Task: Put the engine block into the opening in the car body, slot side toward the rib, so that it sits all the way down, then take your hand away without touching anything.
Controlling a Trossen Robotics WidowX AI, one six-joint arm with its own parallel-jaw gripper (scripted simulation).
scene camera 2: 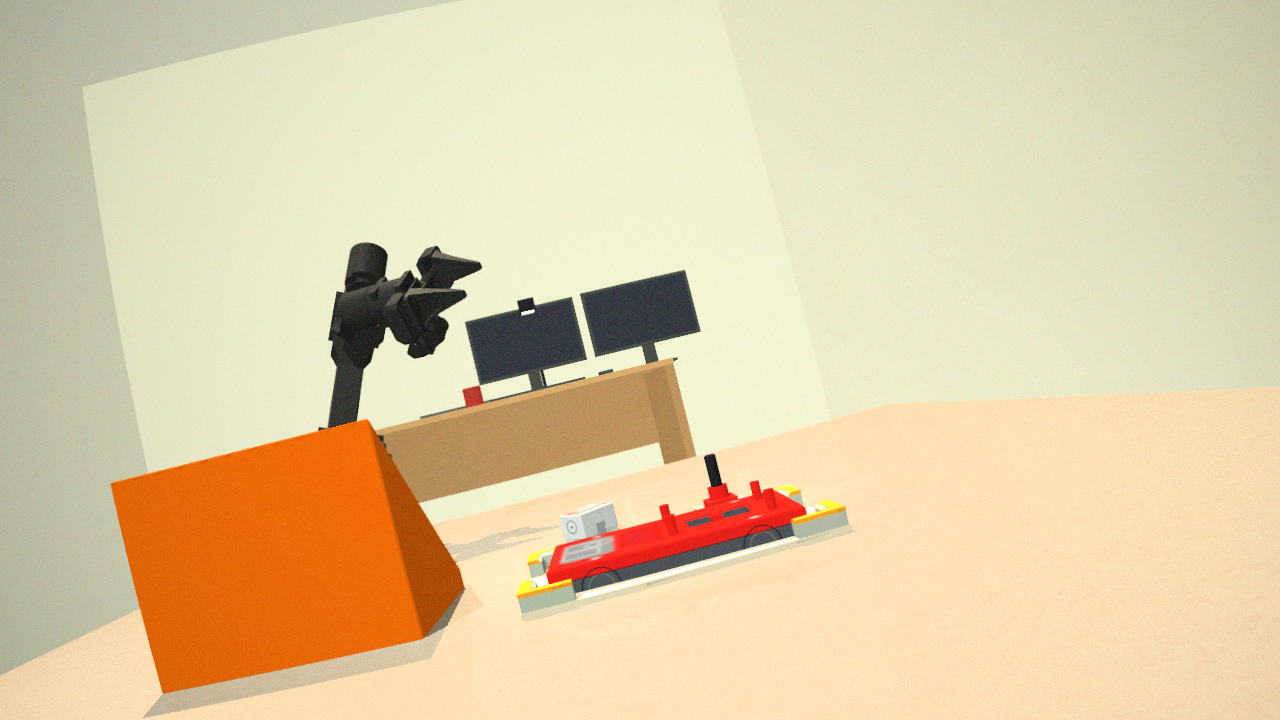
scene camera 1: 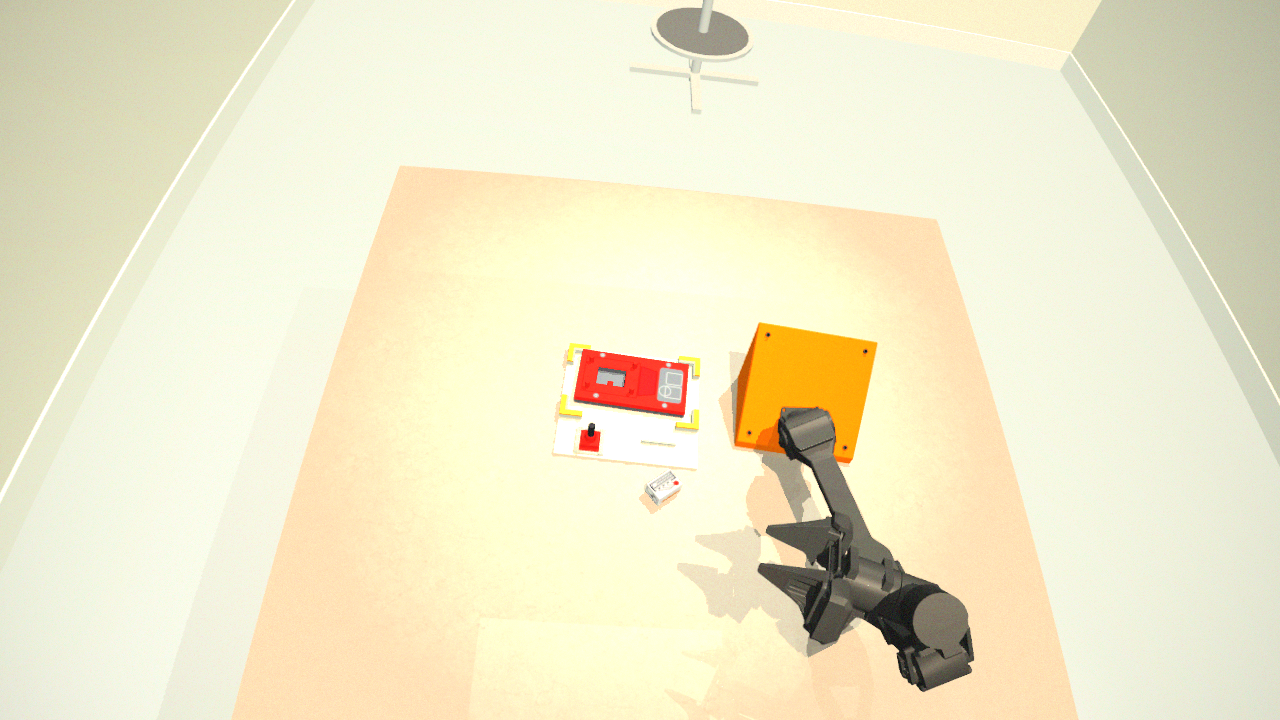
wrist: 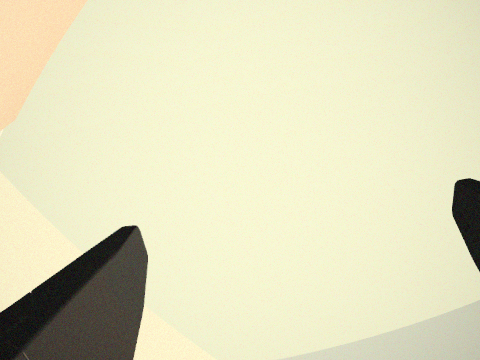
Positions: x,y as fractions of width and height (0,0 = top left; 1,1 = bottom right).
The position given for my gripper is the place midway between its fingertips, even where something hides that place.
Labels:
my gripper: scene camera 2 0.37,0.39; scene camera 1 0.60,0.76; wrist 0.63,0.61
engine block: scene camera 2 0.46,0.72; scene camera 1 0.52,0.67; not seen in the wrist view (out of frame)

